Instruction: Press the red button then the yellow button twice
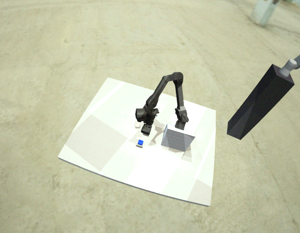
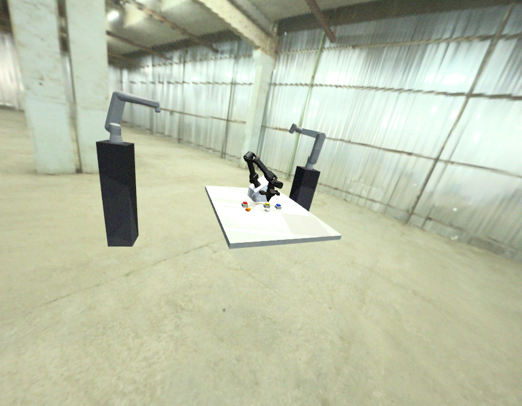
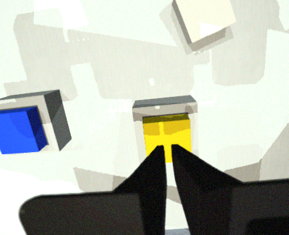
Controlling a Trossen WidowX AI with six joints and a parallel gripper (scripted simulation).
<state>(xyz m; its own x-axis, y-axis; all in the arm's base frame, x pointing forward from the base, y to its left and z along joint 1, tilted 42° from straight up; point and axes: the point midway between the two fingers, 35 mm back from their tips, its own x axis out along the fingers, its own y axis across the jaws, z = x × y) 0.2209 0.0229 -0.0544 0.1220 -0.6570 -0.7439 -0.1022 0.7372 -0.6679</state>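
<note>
Now: the yellow button 20 mm below my gripper tip. Also, from my gripper tip: orange block (90 mm ahead, 200 mm to the right, 50 mm below); blue button (110 mm to the left, 20 mm below); white block (80 mm ahead, 30 mm to the right, 50 mm below).
</note>
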